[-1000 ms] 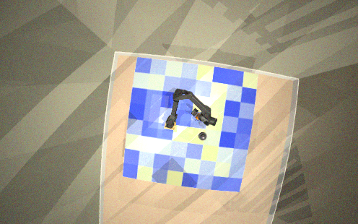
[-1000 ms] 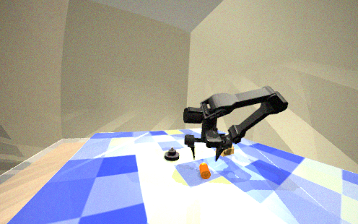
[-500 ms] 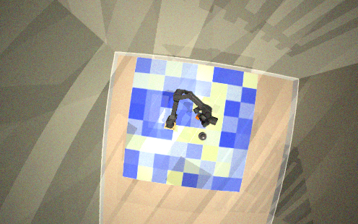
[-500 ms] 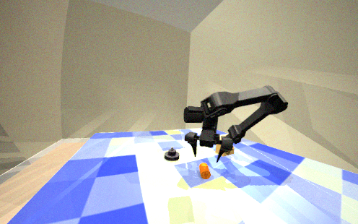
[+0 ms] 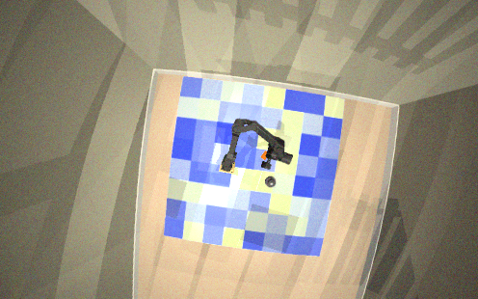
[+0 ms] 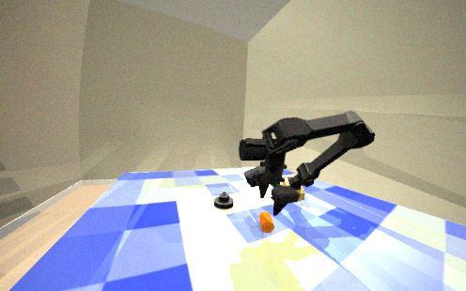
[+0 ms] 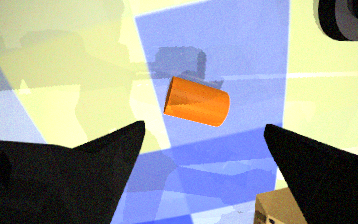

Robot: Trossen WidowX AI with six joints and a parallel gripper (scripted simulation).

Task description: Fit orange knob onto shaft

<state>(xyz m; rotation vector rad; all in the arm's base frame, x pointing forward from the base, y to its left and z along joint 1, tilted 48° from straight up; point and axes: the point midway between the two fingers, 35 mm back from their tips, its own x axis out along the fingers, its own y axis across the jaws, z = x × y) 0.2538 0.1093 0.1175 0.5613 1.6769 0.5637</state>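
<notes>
Now: gripper tip 6 cm above the orange knob and 1 cm to the right of it. From my gripper tip the other things lie so: round dark pedestal 19 cm to the right, 9 cm ahead, 5 cm below.
</notes>
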